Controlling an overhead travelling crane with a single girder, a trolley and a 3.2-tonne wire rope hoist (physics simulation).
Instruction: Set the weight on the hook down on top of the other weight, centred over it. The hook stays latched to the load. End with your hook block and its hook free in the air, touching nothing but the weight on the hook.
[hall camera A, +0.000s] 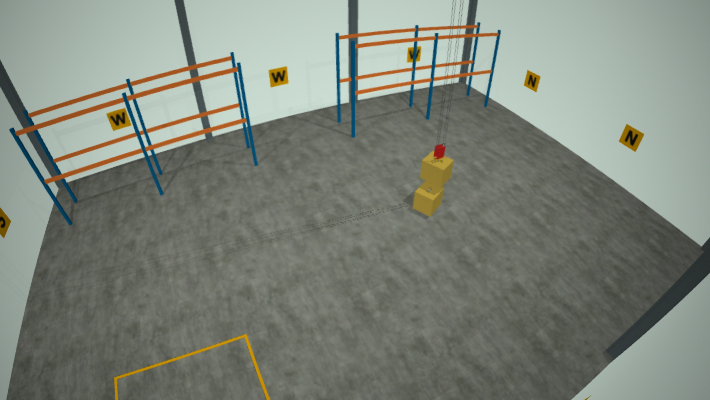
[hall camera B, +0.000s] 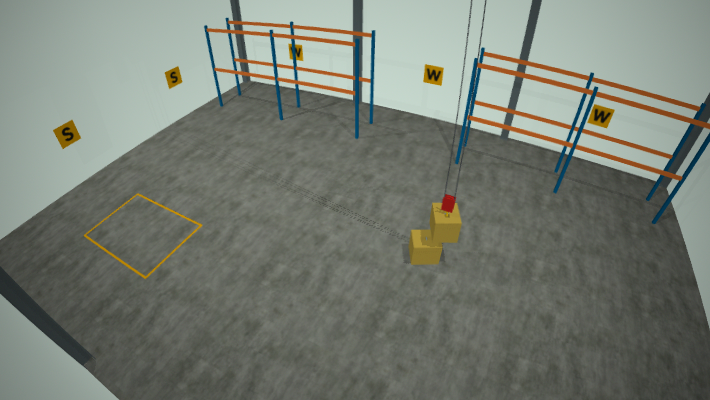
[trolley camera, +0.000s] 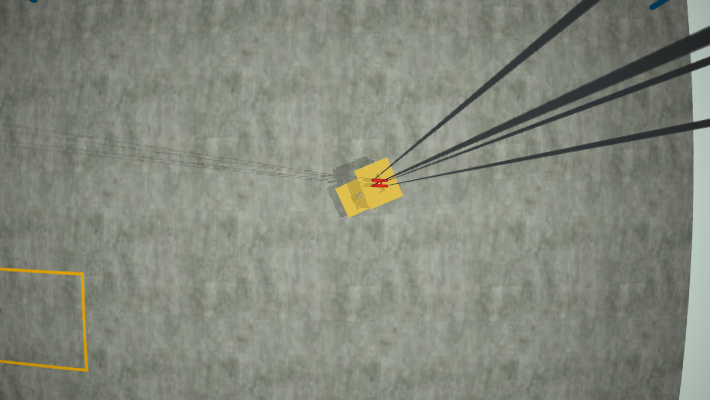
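Note:
My hook block (hall camera A: 439, 151) (hall camera B: 448, 203) (trolley camera: 379, 183) is red and hangs on its ropes, its hook latched to the yellow weight on the hook (hall camera A: 436, 172) (hall camera B: 446, 227) (trolley camera: 390, 195). The other weight (hall camera A: 428, 201) (hall camera B: 425, 254) (trolley camera: 346, 197), also a yellow block, stands on the floor. The hooked weight hangs upright and higher, off centre: to the right in hall camera B, to the right and slightly up in the trolley view. It hides part of the lower weight, whose lifting lug shows beside it. The size of the gap between them is hard to tell.
One blue and orange rack (hall camera A: 180, 86) (hall camera B: 357, 115) and a second rack (hall camera A: 353, 115) (hall camera B: 525, 134) stand along the W wall. A yellow outlined rectangle (hall camera A: 180, 357) (hall camera B: 170, 210) (trolley camera: 85, 322) is marked on the floor away from the weights.

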